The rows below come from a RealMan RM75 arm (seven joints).
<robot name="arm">
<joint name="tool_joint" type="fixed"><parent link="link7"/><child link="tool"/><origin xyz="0 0 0"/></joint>
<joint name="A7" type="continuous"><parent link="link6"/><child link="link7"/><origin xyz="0 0.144 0" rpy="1.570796 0 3.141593"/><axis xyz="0 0 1"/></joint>
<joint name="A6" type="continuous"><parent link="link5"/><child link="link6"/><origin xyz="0 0 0" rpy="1.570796 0 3.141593"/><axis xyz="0 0 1"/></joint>
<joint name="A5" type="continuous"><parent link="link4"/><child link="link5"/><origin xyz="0.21 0 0" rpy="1.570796 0 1.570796"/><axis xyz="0 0 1"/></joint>
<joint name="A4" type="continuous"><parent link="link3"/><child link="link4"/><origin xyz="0 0 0" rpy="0 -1.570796 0"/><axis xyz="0 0 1"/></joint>
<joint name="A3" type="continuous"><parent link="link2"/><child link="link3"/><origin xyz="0 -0.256 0" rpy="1.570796 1.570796 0"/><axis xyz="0 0 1"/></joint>
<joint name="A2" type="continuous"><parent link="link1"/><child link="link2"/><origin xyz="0 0 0" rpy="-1.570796 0 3.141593"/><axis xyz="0 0 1"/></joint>
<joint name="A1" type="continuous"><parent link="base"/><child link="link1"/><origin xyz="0 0 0.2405" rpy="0 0 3.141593"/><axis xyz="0 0 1"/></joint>
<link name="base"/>
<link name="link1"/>
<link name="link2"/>
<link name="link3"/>
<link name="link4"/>
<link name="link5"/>
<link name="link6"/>
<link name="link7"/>
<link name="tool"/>
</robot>
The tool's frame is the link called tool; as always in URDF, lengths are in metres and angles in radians. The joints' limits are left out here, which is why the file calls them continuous.
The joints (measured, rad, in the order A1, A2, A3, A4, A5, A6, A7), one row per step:
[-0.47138 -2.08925 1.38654 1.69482 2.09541 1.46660 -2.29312]
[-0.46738 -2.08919 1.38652 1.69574 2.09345 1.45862 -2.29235]
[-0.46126 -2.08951 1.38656 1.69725 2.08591 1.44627 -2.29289]
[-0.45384 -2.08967 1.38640 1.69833 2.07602 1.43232 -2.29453]
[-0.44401 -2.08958 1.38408 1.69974 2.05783 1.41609 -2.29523]
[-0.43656 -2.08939 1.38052 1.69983 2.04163 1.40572 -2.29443]
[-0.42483 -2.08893 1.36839 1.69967 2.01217 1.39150 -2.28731]
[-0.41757 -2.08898 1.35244 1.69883 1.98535 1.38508 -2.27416]
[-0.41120 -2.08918 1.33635 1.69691 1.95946 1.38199 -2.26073]
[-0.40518 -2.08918 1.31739 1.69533 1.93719 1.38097 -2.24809]
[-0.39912 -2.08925 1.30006 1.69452 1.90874 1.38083 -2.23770]
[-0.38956 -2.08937 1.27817 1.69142 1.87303 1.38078 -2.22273]
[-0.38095 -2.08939 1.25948 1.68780 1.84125 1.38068 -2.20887]
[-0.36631 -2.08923 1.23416 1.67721 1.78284 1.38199 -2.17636]
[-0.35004 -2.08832 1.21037 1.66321 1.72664 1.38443 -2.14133]
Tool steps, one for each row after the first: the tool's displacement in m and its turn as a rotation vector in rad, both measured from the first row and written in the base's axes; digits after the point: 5 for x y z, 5 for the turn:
[-0.00037 0.00046 0.00050 0.00679 -0.00518 0.00192]
[-0.00025 0.00082 0.00118 0.01485 -0.01791 0.00543]
[-0.00031 0.00118 0.00200 0.02318 -0.03362 0.01133]
[-0.00014 0.00135 0.00358 0.03204 -0.05787 0.01798]
[-0.00020 0.00140 0.00506 0.03734 -0.07752 0.02315]
[-0.00063 0.00185 0.00888 0.04870 -0.11127 0.02851]
[-0.00081 0.00237 0.01308 0.05845 -0.13903 0.02650]
[-0.00124 0.00267 0.01705 0.06591 -0.16451 0.02429]
[-0.00241 0.00327 0.02169 0.07612 -0.18686 0.02381]
[-0.00258 0.00312 0.02620 0.08220 -0.21454 0.02239]
[-0.00392 0.00286 0.03180 0.09059 -0.24856 0.02221]
[-0.00531 0.00255 0.03668 0.09829 -0.27834 0.02166]
[-0.00752 0.00122 0.04337 0.10595 -0.32757 0.01206]
[-0.01130 -0.00019 0.04975 0.11532 -0.37293 0.00379]

